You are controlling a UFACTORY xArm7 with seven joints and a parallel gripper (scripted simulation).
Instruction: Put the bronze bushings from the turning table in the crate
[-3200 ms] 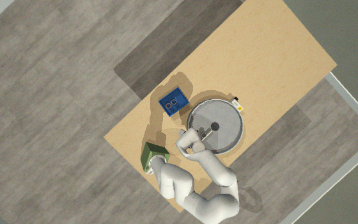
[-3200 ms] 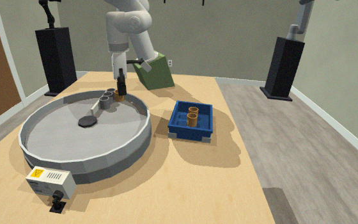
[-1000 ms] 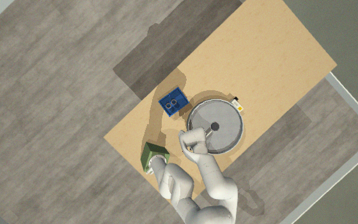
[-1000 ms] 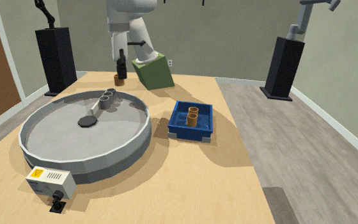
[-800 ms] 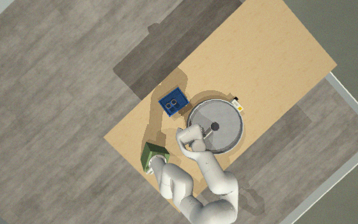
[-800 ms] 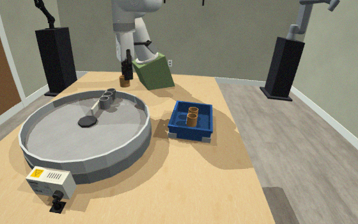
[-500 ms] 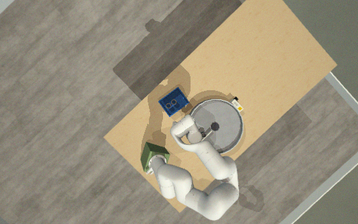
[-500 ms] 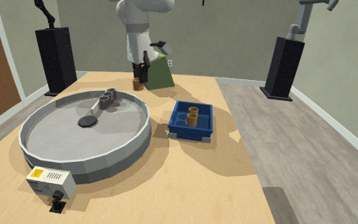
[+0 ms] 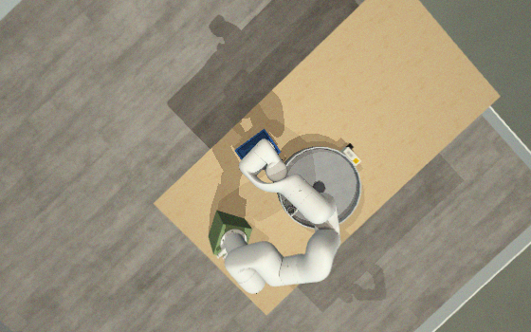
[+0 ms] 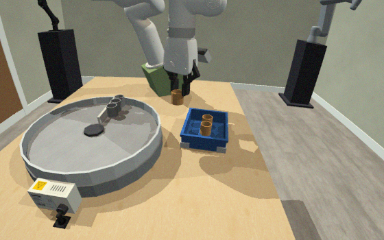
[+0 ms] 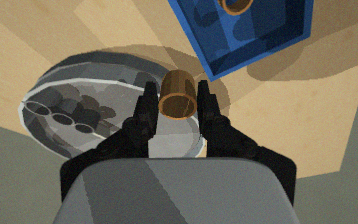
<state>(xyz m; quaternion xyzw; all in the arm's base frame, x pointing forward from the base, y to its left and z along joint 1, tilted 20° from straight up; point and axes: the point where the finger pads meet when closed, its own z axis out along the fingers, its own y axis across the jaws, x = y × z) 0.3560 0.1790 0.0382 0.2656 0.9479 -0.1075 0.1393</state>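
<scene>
The blue crate lies 150 mm below my hand and 90 mm to the left of it. Round my hand: grey turning table (250 mm to the right, 120 mm below, 120 mm ahead).
</scene>
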